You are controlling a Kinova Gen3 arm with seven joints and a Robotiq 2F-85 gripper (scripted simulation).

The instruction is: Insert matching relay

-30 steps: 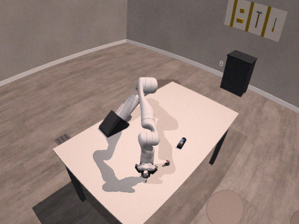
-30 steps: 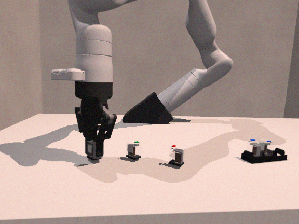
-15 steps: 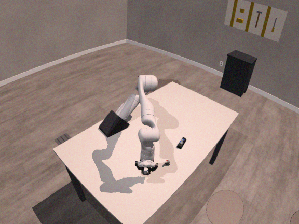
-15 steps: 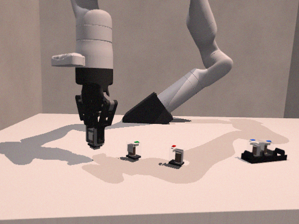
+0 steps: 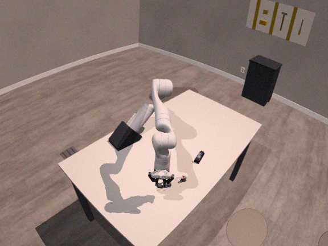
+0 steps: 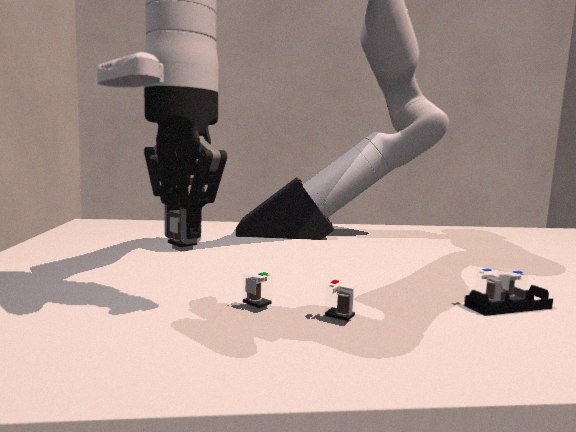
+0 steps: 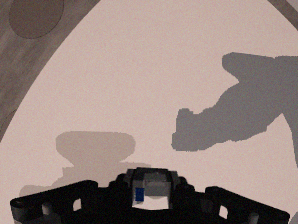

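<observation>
The black rack is 30 mm behind my hand, 400 mm to the left of it and 90 mm below it.
</observation>
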